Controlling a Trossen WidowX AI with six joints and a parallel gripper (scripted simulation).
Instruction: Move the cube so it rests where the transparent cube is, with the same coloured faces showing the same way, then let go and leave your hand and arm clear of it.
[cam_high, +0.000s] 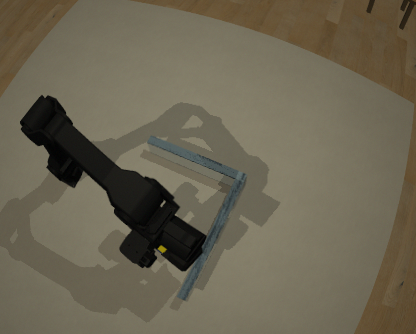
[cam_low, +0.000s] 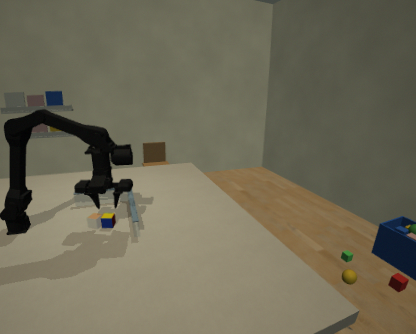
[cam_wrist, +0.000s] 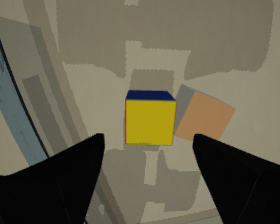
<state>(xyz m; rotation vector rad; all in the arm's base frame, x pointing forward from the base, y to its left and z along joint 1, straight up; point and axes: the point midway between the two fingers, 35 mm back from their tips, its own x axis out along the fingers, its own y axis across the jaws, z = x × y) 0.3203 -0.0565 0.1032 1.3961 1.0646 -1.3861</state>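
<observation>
Now: the transparent cube 50 mm behind my hand, 10 mm to the left of it and 80 mm below it.
</observation>
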